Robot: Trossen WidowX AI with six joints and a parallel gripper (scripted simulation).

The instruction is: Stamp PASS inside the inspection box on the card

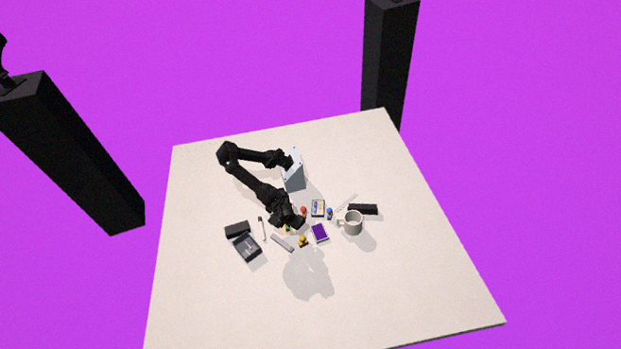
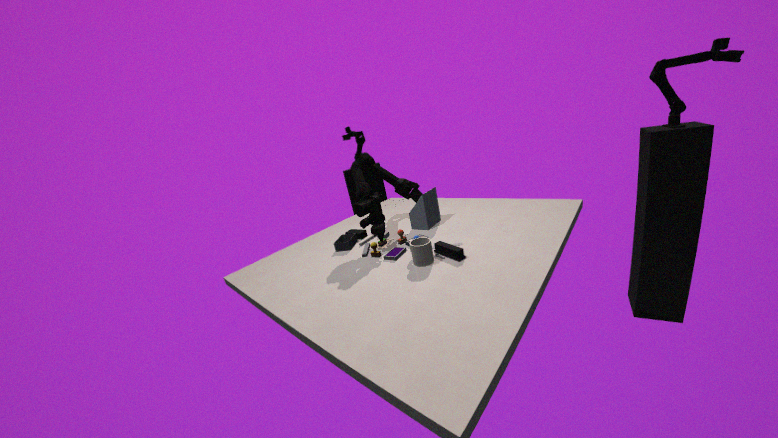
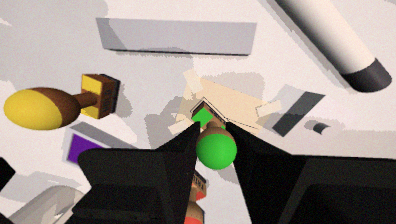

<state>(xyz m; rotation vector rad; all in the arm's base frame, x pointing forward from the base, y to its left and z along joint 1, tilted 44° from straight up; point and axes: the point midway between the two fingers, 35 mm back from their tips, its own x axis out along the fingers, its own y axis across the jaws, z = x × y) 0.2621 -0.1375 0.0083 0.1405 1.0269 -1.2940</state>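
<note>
Now: gripper tip 1 cm past the beige card and 3 cm above it. The rest, counted from my gripper tip: red-knobbed stamp (3 cm behind, 9 cm to the left); grey bar (7 cm ahead, 5 cm to the right, 2 cm below); green-knobbed stamp (right at my gripper tip).
</note>
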